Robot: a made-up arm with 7 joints. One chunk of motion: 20 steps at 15 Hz.
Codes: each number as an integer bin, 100 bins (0 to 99) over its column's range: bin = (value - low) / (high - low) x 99, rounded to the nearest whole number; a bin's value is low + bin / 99 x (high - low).
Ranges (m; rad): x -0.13..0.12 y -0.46..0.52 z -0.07..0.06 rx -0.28..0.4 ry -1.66..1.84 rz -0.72..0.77
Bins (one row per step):
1: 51 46 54 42 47 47
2: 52 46 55 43 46 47
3: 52 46 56 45 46 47
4: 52 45 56 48 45 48
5: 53 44 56 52 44 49
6: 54 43 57 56 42 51
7: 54 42 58 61 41 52
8: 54 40 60 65 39 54
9: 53 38 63 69 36 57
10: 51 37 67 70 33 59
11: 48 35 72 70 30 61
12: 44 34 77 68 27 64
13: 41 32 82 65 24 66
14: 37 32 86 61 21 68
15: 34 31 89 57 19 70
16: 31 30 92 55 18 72
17: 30 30 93 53 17 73
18: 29 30 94 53 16 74
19: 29 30 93 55 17 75
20: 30 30 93 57 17 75
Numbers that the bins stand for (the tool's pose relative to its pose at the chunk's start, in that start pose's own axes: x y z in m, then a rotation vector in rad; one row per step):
1: -0.0012 -0.0046 0.0009 0.0085 0.0016 -0.0126
2: 0.0013 -0.0046 0.0022 0.0154 -0.0337 -0.0126
3: 0.0013 -0.0046 0.0035 0.0291 -0.0337 -0.0126
4: 0.0013 -0.0145 0.0035 0.0497 -0.0691 0.0024
5: 0.0038 -0.0244 0.0035 0.0772 -0.1044 0.0175
6: 0.0064 -0.0343 0.0048 0.1046 -0.1752 0.0476
7: 0.0064 -0.0442 0.0062 0.1390 -0.2105 0.0626
8: 0.0064 -0.0640 0.0088 0.1665 -0.2812 0.0927
9: 0.0038 -0.0838 0.0127 0.1939 -0.3873 0.1379
10: -0.0012 -0.0937 0.0180 0.2008 -0.4933 0.1680
11: -0.0088 -0.1135 0.0245 0.2008 -0.5994 0.1981
12: -0.0189 -0.1234 0.0311 0.1871 -0.7055 0.2432
13: -0.0265 -0.1432 0.0377 0.1665 -0.8115 0.2733
14: -0.0366 -0.1432 0.0429 0.1390 -0.9176 0.3034
15: -0.0441 -0.1531 0.0469 0.1115 -0.9883 0.3335
16: -0.0517 -0.1630 0.0508 0.0978 -1.0236 0.3636
17: -0.0542 -0.1630 0.0521 0.0840 -1.0590 0.3787
18: -0.0568 -0.1630 0.0534 0.0840 -1.0943 0.3937
19: -0.0568 -0.1630 0.0521 0.0978 -1.0590 0.4088
20: -0.0542 -0.1630 0.0521 0.1115 -1.0590 0.4088

